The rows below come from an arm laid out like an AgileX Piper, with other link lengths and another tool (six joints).
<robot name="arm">
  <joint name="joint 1" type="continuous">
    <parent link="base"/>
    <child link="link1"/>
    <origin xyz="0 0 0.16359" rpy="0 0 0"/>
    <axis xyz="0 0 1"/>
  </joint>
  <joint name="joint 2" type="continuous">
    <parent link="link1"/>
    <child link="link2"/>
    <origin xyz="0 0 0" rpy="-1.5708 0 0"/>
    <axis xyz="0 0 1"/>
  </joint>
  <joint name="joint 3" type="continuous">
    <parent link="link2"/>
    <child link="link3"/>
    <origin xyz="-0.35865 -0.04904 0" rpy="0 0 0"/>
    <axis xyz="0 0 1"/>
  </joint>
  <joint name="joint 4" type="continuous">
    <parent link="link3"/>
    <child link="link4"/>
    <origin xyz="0.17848 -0.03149 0" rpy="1.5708 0 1.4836"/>
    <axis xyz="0 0 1"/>
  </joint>
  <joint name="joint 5" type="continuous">
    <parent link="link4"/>
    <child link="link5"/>
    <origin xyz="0 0 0" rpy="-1.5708 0 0"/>
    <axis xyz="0 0 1"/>
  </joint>
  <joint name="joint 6" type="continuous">
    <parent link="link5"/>
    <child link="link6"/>
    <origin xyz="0 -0.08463 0" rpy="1.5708 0 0"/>
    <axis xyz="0 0 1"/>
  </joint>
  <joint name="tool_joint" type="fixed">
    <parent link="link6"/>
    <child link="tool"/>
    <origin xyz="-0.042 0.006 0.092" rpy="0.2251 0 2.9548"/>
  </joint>
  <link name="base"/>
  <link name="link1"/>
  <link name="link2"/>
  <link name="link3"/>
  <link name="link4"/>
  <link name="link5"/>
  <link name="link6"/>
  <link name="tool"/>
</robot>
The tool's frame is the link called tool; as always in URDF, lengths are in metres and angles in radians. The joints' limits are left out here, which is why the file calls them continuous.
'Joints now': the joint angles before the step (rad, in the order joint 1, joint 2, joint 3, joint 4, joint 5, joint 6). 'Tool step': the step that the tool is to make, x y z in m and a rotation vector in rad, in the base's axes. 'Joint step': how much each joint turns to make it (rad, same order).
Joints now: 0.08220 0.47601 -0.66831 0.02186 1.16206 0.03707
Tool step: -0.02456 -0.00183 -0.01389 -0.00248 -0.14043 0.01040
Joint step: -0.00001 -0.16802 0.06240 -0.00299 -0.03384 -0.01656
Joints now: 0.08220 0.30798 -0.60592 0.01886 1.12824 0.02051
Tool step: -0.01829 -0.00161 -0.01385 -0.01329 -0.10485 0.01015
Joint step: 0.00002 -0.13526 0.03989 -0.00674 -0.00775 -0.02048
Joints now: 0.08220 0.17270 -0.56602 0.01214 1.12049 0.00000
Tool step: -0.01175 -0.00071 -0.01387 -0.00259 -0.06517 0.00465
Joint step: 0.00001 -0.09921 0.03257 -0.00081 0.00200 -0.00879
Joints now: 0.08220 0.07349 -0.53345 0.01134 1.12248 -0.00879
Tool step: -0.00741 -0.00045 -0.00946 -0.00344 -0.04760 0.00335
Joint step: 0.00000 -0.06975 0.01853 -0.00112 0.00413 -0.00748
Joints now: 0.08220 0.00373 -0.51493 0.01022 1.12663 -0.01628
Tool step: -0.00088 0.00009 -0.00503 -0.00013 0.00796 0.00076
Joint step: -0.00001 -0.01003 0.01045 0.00099 0.00752 -0.00029
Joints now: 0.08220 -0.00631 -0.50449 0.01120 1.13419 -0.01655
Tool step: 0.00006 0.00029 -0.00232 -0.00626 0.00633 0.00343
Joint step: -0.00002 -0.00119 0.00592 0.00001 0.00216 -0.00666
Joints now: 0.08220 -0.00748 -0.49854 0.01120 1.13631 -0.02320
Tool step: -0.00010 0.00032 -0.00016 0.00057 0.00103 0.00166
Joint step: -0.00002 0.00000 -0.00003 0.00195 0.00103 -0.00112
